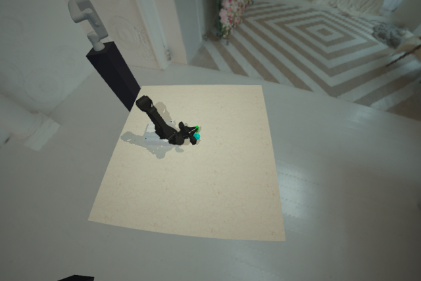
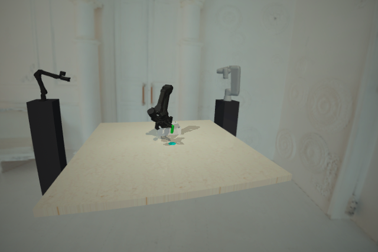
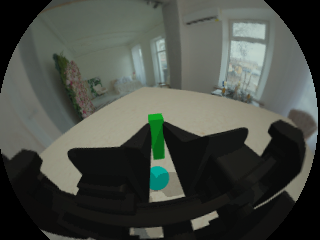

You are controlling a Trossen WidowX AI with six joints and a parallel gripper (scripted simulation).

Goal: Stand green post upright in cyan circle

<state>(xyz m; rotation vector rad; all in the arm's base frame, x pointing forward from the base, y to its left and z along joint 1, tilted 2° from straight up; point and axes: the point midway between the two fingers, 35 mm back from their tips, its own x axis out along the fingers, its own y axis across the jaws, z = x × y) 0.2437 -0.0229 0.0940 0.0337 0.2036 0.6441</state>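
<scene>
Right now my gripper tip is 3 cm past the cyan circle, 1 cm to the right of it and 15 cm above it. Round my gripper tip: green post 2 cm below.
</scene>
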